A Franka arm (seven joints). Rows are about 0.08 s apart.
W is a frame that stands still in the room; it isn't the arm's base.
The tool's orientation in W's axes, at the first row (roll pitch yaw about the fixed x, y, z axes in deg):
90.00, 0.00, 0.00
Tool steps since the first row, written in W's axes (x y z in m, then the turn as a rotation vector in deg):
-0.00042, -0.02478, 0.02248, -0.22, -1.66, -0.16
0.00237, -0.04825, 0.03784, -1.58, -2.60, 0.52
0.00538, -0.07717, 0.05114, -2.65, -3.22, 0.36
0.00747, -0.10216, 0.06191, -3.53, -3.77, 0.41
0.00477, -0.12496, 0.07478, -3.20, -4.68, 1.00
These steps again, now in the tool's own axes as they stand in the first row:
-0.00042, 0.02248, 0.02478, -0.22, -0.16, 1.66
0.00237, 0.03784, 0.04825, -1.58, 0.52, 2.60
0.00538, 0.05114, 0.07717, -2.65, 0.36, 3.22
0.00747, 0.06191, 0.10216, -3.53, 0.41, 3.77
0.00477, 0.07478, 0.12496, -3.20, 1.00, 4.68

